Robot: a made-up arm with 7 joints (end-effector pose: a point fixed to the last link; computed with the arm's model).
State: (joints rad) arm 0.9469 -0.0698 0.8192 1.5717 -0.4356 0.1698 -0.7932
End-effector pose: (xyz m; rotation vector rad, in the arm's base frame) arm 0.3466 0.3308 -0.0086 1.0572 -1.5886 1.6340
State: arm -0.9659 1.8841 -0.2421 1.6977 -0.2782 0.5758 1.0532
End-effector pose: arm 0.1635 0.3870 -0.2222 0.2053 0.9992 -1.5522
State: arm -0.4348 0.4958 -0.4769 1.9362 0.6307 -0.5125 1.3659
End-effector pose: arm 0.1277 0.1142 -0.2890 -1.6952 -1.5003 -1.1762
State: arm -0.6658 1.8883 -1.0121 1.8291 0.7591 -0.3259 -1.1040
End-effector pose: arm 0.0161 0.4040 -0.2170 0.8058 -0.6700 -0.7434
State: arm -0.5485 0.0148 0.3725 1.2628 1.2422 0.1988 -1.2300
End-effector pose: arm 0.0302 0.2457 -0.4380 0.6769 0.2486 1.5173
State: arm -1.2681 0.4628 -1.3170 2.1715 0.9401 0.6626 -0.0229
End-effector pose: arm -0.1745 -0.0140 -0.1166 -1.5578 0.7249 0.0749
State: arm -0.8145 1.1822 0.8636 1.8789 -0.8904 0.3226 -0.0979
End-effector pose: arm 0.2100 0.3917 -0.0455 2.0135 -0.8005 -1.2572
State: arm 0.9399 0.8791 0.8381 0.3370 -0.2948 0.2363 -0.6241
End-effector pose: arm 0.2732 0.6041 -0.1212 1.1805 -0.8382 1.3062
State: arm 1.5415 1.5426 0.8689 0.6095 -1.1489 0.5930 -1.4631
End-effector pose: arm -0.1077 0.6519 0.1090 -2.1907 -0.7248 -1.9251
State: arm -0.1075 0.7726 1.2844 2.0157 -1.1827 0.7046 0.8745
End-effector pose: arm 0.0797 0.4230 0.0578 1.6264 -0.5452 0.2466
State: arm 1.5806 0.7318 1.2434 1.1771 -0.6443 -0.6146 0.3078
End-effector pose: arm 0.1165 0.5830 0.0862 1.8087 -2.3594 0.9870
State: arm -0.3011 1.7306 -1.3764 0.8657 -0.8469 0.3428 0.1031
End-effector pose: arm -0.0008 0.6276 -0.1445 0.6646 1.3502 -2.2232
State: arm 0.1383 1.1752 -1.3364 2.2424 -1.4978 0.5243 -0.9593
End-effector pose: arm 0.0843 0.1443 -0.2281 -1.1435 2.4031 1.3834
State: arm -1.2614 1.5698 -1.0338 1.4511 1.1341 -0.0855 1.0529
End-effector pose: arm -0.1887 0.4477 -0.2130 -1.0595 0.8349 -0.0680
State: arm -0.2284 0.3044 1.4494 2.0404 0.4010 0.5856 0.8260
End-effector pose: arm 0.0164 0.4258 -0.0660 0.3560 -1.6522 0.2148
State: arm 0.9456 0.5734 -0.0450 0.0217 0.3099 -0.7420 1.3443
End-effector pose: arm 0.3845 0.4441 -0.2699 -0.3767 -1.5451 -0.7870
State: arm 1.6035 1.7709 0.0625 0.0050 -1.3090 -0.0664 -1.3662
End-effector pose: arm -0.1112 0.6889 -0.0022 2.9329 0.1431 0.5439
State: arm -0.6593 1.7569 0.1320 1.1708 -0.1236 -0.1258 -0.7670
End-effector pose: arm 0.2711 0.5122 -0.0770 1.6860 -1.1522 -1.3636
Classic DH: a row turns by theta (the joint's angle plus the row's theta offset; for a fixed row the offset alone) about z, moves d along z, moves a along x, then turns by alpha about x. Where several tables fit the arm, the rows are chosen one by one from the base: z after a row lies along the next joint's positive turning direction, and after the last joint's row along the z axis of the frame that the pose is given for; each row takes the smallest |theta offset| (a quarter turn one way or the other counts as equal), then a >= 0, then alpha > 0; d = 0 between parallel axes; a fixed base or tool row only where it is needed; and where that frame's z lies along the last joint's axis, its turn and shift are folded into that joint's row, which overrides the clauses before.
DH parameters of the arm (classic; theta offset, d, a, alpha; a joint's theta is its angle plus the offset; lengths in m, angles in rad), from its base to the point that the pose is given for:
base (fixed): 0 0 0 1.5708
joint 1: 1.5708 -0.1411 0 1.5708
joint 2: 1.5708 0 0 1.5708
joint 3: 1.5708 -0.2727 0 1.5708
joint 4: 0 0 0 -1.5708
joint 5: 0 -0.2863 0 -1.5708
joint 6: -1.5708 0 0 1.5708
joint 7: 1.5708 0 0 1.5708
tool (fixed): -1.5708 0 0 0

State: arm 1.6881 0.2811 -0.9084 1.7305 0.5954 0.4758 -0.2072
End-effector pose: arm 0.2578 -0.0100 0.2054 -0.0370 -2.3790 -0.9907
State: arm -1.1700 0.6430 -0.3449 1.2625 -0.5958 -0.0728 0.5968
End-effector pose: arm -0.2157 0.2829 -0.3702 -0.6540 0.3251 -1.2920
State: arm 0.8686 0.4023 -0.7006 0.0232 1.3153 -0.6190 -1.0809
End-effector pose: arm 0.3972 0.3560 -0.3294 1.1071 -1.0327 1.5176
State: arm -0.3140 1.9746 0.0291 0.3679 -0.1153 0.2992 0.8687
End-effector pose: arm 0.1643 0.6363 0.1726 1.1228 0.3514 -0.2629
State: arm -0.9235 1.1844 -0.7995 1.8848 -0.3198 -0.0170 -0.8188
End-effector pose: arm -0.0852 0.2382 -0.3023 0.1704 -1.0090 -1.1995
